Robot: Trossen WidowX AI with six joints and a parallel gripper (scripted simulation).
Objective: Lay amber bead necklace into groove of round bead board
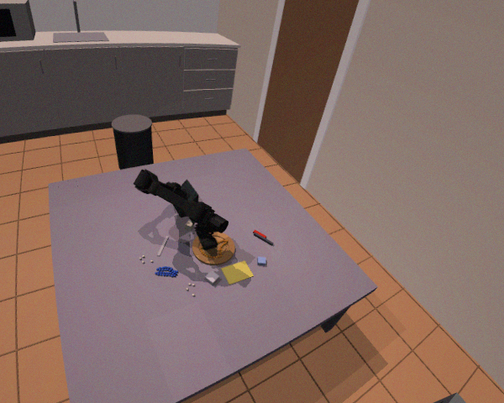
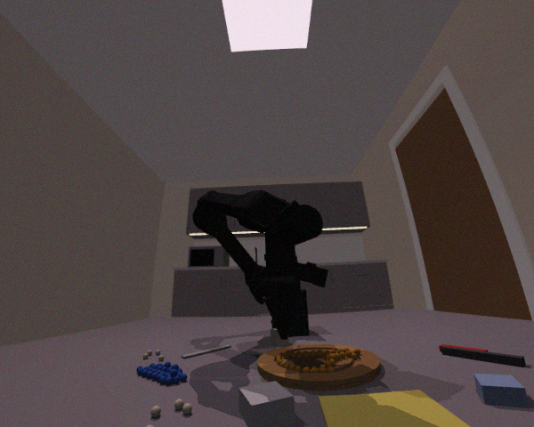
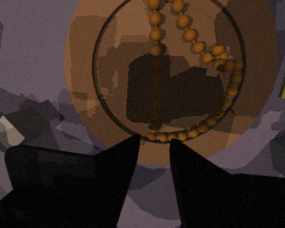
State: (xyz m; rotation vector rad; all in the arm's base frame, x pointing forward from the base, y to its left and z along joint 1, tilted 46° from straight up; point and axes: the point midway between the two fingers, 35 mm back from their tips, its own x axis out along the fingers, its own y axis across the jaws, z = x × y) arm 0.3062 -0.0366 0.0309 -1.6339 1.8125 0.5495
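My gripper tip is now 50 mm to the right of the round wooden bead board, 40 mm above it and 10 mm short of it. Also, from my gripper tip: grey block 160 mm ahead, 40 mm to the right, 30 mm below; then yellow pad 180 mm ahead, 70 mm to the left, 40 mm below; then thin rod 150 mm to the right, 110 mm behind, 40 mm below.
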